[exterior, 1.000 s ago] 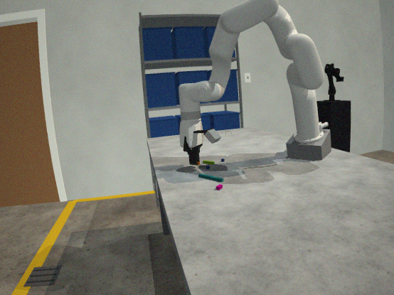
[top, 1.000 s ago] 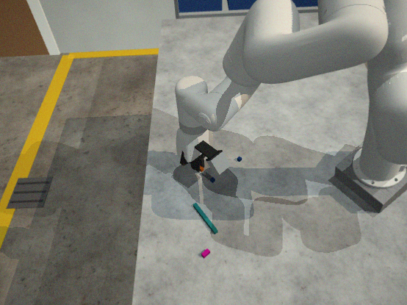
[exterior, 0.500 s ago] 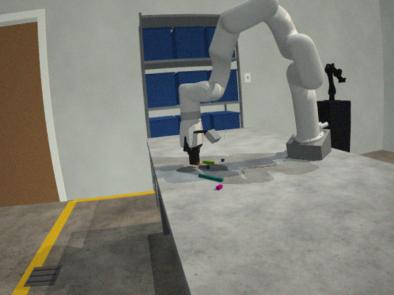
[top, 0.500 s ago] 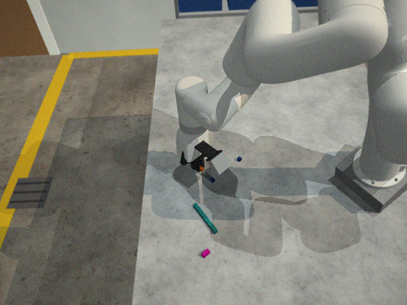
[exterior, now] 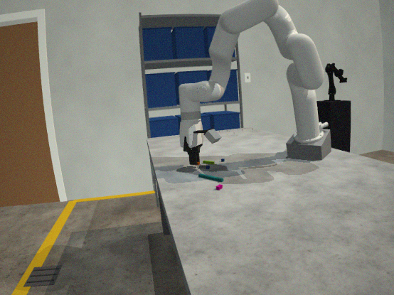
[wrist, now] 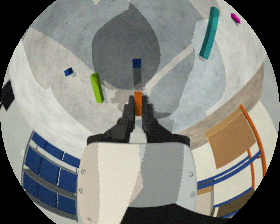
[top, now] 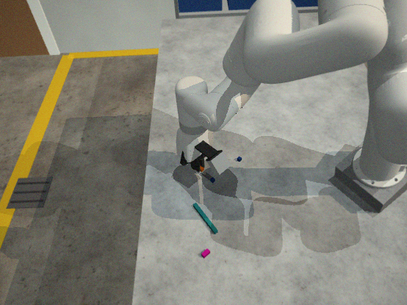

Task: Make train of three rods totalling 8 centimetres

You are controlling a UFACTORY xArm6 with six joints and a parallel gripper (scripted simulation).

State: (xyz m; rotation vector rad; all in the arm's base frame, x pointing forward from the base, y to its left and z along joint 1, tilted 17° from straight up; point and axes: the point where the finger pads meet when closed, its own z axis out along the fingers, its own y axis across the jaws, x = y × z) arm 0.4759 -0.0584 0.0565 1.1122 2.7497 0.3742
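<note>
Now: the orange rod 2 cm below my hand. Round my hand: turquoise rod: 3 cm behind, 16 cm to the left, 3 cm below; grey rod: 3 cm behind, 2 cm to the left, 3 cm below; lime rod: 6 cm behind, 3 cm to the right, 3 cm below.
</note>
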